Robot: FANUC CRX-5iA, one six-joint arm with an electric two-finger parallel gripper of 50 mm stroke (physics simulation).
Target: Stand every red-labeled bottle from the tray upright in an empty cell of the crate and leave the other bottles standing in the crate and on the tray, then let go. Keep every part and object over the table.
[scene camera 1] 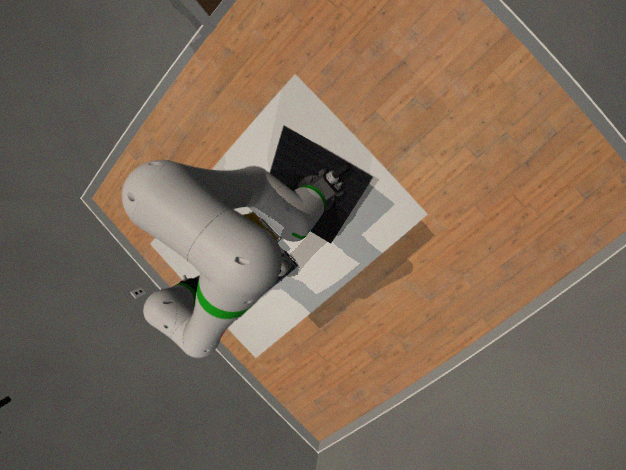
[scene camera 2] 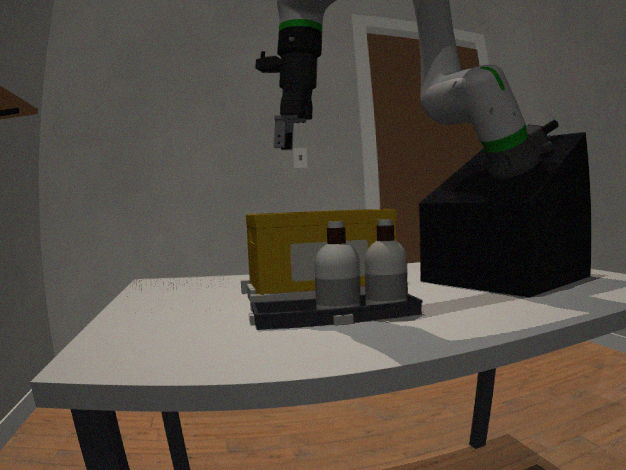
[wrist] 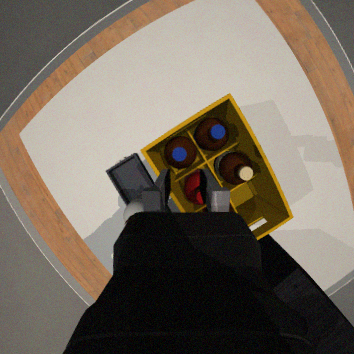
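Where they show: gripper, fingertip midpoint: [scene camera 2: 283, 148] [wrist: 184, 179]; arm's base, link origin: [scene camera 1: 316, 193] [scene camera 2: 515, 164].
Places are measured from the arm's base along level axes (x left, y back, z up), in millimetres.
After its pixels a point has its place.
Observation:
The yellow crate [scene camera 1: 261, 224] @(x -54, y -344, z -237 mm) [scene camera 2: 273, 263] @(x 93, y -566, z -190 mm) [wrist: 252, 145] @(x -95, y -524, z -116 mm) stands on the table. In the wrist view, a red-labeled bottle [wrist: 192, 187] @(x 41, y -484, z -149 mm) is in a crate cell, partly hidden by a finger, so its exact tilt is unclear. Two brown bottles with blue caps [wrist: 179, 154] @(x 38, y -559, z -113 mm) [wrist: 217, 131] @(x -41, y -572, z -113 mm) and one with a cream cap [wrist: 245, 173] @(x -63, y -480, z -112 mm) stand in other cells. Two white bottles [scene camera 2: 337, 275] @(x 230, y -463, z -198 mm) [scene camera 2: 386, 273] @(x 216, y -381, z -202 mm) stand on the dark tray [scene camera 2: 293, 318] @(x 250, y -535, z -260 mm) [wrist: 131, 175] @(x 197, y -550, z -270 mm). My gripper [scene camera 2: 284, 147] @(x 36, y -540, z 27 mm) [wrist: 184, 179] @(x 36, y -540, z 27 mm) is open and empty, high above the crate.
The black pedestal [scene camera 1: 298, 151] @(x -153, y 38, z 56 mm) [scene camera 2: 505, 242] @(x 136, y -108, z -170 mm) stands to the right of the crate in scene camera 2, with the arm's base on it. The tray sits close beside the crate. The white table [scene camera 2: 176, 349] @(x 374, y -701, z -276 mm) has its front edge beyond the tray. My arm hides much of the crate in scene camera 1.

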